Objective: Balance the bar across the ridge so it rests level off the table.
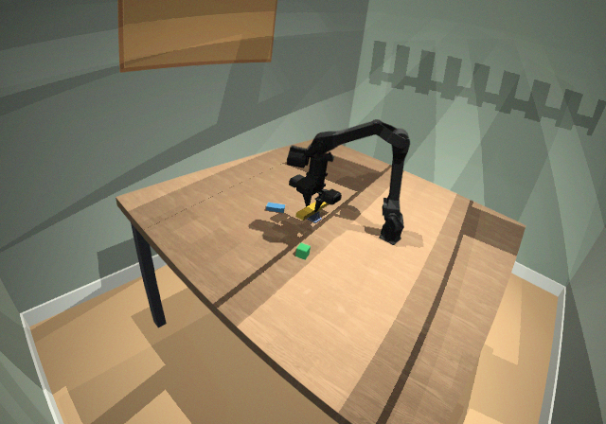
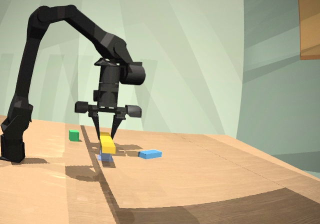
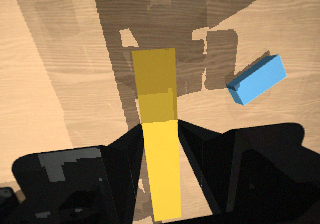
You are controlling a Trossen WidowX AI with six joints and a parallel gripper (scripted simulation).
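My gripper tip is now 30 mm to the left of the yellow bar. The rest, counted from my gripper tip: blue block: 140 mm ahead, 40 mm to the left, 40 mm below; green cube: 170 mm to the left, 110 mm behind, 30 mm below.
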